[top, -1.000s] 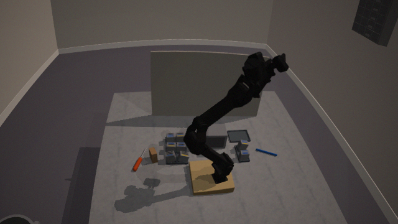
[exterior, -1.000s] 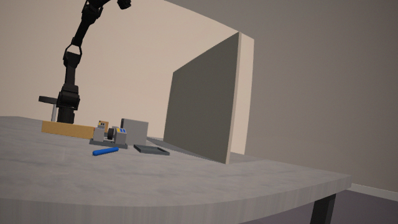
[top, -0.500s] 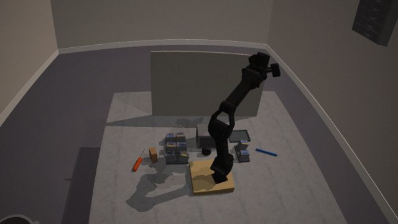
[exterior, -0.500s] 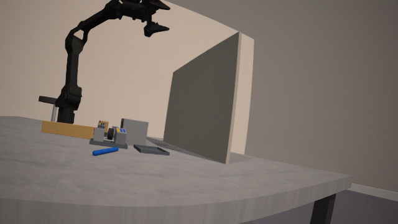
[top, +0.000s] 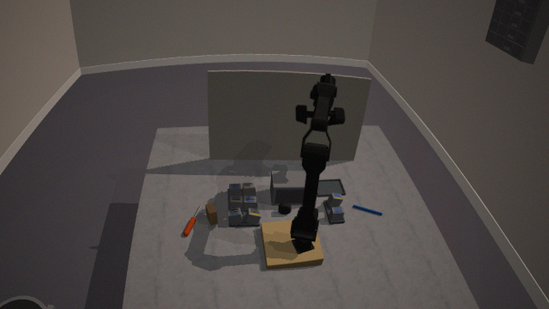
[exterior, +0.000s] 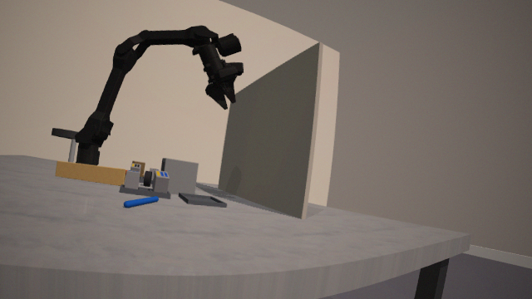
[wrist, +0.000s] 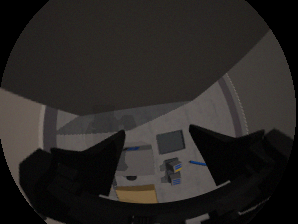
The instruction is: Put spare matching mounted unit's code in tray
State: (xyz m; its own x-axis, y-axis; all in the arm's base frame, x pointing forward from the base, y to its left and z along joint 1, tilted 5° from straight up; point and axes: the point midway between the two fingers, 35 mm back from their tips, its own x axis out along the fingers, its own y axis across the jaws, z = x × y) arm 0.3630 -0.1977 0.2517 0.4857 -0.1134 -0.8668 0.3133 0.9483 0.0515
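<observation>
Right now my gripper tip is 340 mm to the right of the grey spare unit, 240 mm above it and 30 mm past it. Also, from my gripper tip: dark tray (280 mm below, 90 mm behind, 70 mm to the right); then grey mounted unit (230 mm below, 130 mm to the left, 90 mm behind); then grey panel (160 mm ahead, 60 mm to the left, 60 mm below).
</observation>
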